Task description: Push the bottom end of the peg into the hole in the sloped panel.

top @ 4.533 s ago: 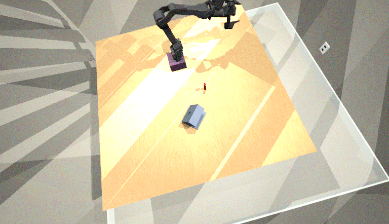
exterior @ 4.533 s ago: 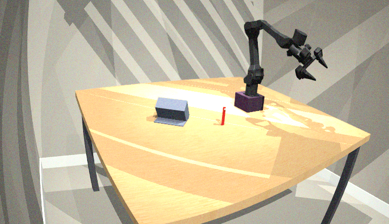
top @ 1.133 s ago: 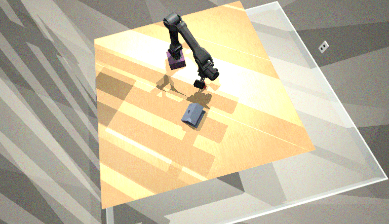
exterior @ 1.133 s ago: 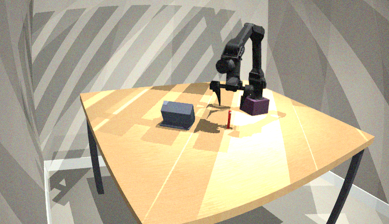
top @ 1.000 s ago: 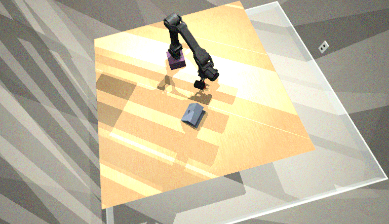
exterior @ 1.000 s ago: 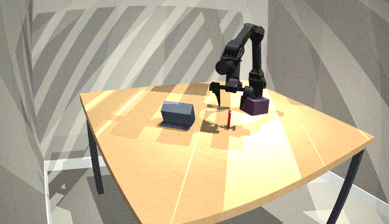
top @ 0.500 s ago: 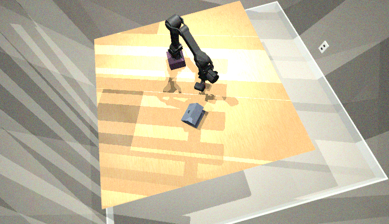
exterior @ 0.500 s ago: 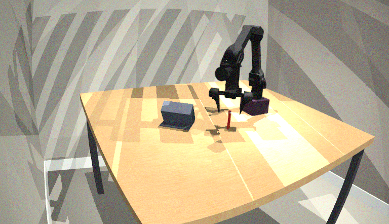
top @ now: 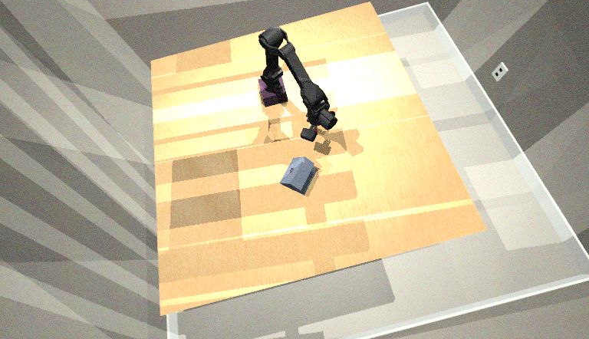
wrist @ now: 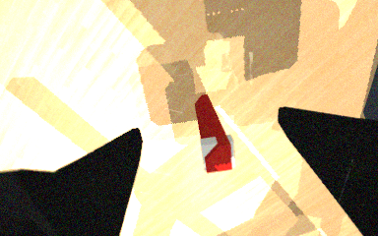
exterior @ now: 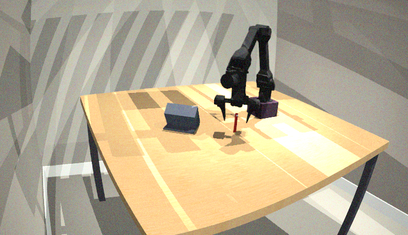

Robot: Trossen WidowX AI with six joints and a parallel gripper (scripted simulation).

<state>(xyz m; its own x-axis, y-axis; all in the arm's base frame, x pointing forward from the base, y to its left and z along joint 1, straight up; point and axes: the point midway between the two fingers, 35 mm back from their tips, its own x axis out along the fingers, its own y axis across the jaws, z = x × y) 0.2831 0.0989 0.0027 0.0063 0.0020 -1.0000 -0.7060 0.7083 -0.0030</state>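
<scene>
Now: gripper tip 1 cm below the thin red peg. From my gripper tip the other things lie so: grey-blue sloped panel (16 cm ahead, 15 cm to the right, 1 cm below).
</scene>
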